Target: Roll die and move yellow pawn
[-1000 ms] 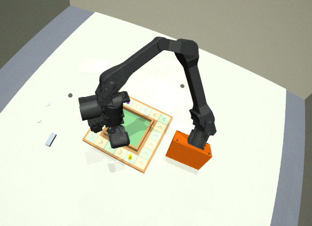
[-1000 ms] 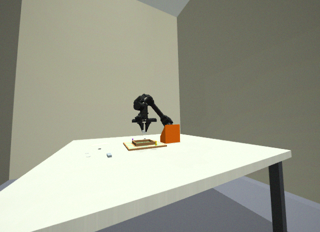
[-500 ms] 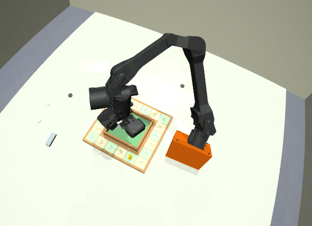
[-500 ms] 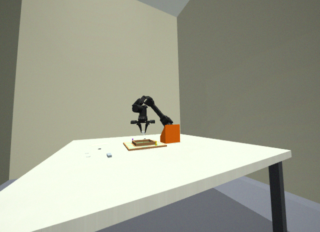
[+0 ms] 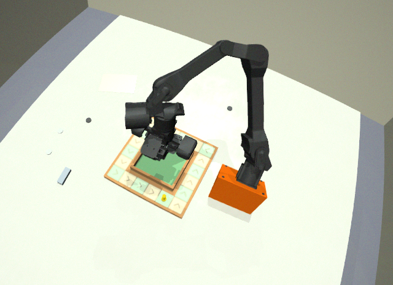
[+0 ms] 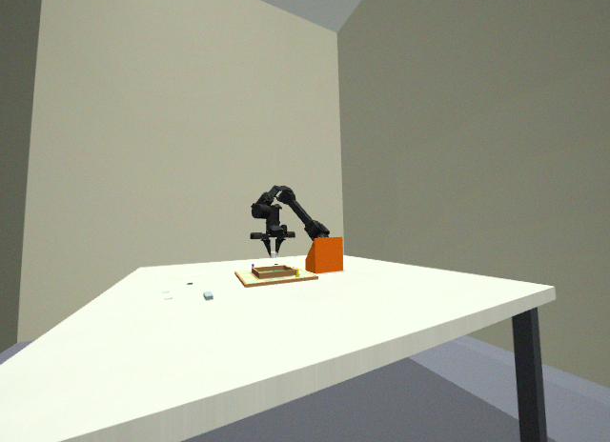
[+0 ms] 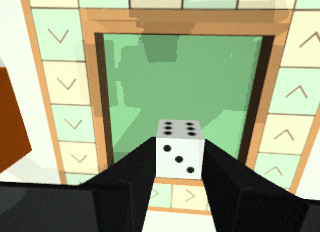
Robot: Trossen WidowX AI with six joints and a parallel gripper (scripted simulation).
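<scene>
The yellow pawn is 6 cm behind my gripper tip, 11 cm to the left of it and 6 cm below it. Round my gripper tip: green tray: 8 cm below; purple pawn: 6 cm ahead, 11 cm to the right, 6 cm below; white die: right at my gripper tip.
</scene>
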